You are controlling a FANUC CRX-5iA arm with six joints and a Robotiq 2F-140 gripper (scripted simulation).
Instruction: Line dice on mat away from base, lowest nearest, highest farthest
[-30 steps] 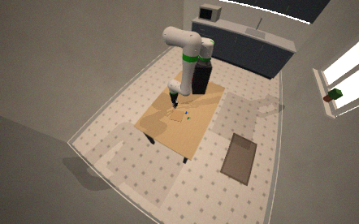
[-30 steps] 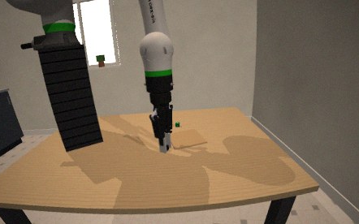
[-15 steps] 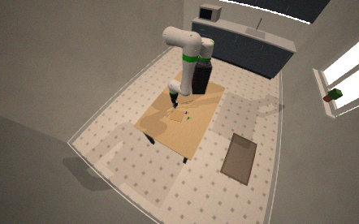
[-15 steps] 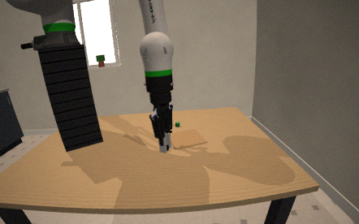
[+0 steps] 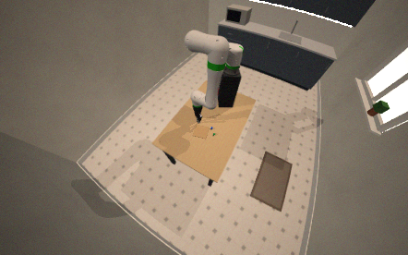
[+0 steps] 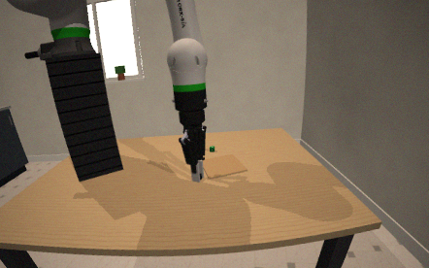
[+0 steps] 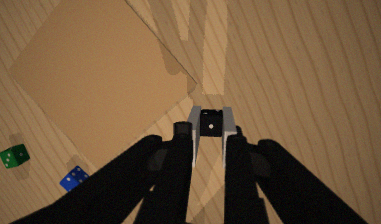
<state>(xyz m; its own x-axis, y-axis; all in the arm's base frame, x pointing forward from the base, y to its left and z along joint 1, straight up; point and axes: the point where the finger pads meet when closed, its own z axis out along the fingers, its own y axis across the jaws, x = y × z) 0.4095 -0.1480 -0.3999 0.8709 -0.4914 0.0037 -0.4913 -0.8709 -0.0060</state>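
My gripper is now 90 mm short of the tan mat, 80 mm to the right of it and 30 mm above it. Also, from my hand: blue die 160 mm to the left, 20 mm below, 10 mm ahead; black die 20 mm below; green die 220 mm to the left, 60 mm ahead, 20 mm below.
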